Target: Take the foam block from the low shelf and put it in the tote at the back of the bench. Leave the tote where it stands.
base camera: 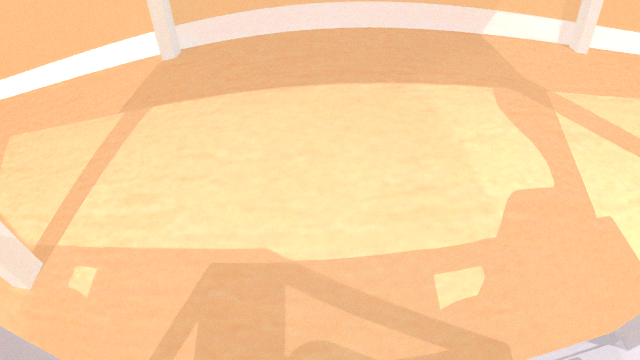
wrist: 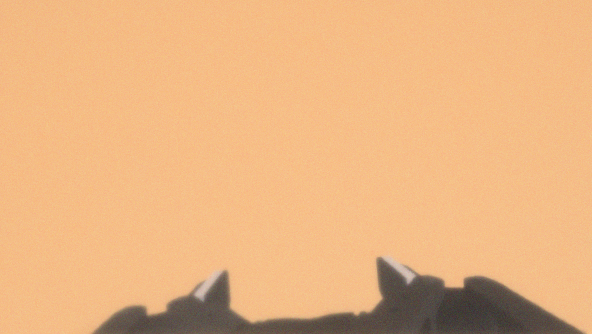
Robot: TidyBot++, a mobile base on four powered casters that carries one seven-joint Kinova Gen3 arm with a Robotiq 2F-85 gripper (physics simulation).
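Places are measured from the arm's base along level axes (x back, y down, z right), in centimetres.
Pixels of known places: gripper, fingertip midpoint: (wrist: 303, 280).
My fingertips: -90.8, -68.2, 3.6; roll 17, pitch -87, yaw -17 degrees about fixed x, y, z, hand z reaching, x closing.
Observation:
Behind a point stands the place of what it marks, as x, y, z.
My gripper (wrist: 303, 280) @(-90.8, -68.2, 3.5) is open at the bottom of the wrist view. Its two dark fingertips with pale edges stand wide apart, and a plain orange surface shows between and beyond them. No foam block shows between the fingers. The foam block, the low shelf and the tote do not show in the base camera view or in the wrist view. The gripper does not show in the base camera view.
In the base camera view, white legs (base camera: 164, 30) @(-108.8, 29.1, -47.6) (base camera: 587, 25) @(-103.2, 29.0, 92.2) (base camera: 17, 260) @(-29.9, 34.8, -49.3) stand on the wooden floor (base camera: 300, 170) @(-50.2, 39.6, -4.7). A white baseboard (base camera: 350, 17) @(-114.1, 36.0, 9.4) runs along the orange wall behind. Shadows cross the floor, and grey parts of the base show at the lower corners.

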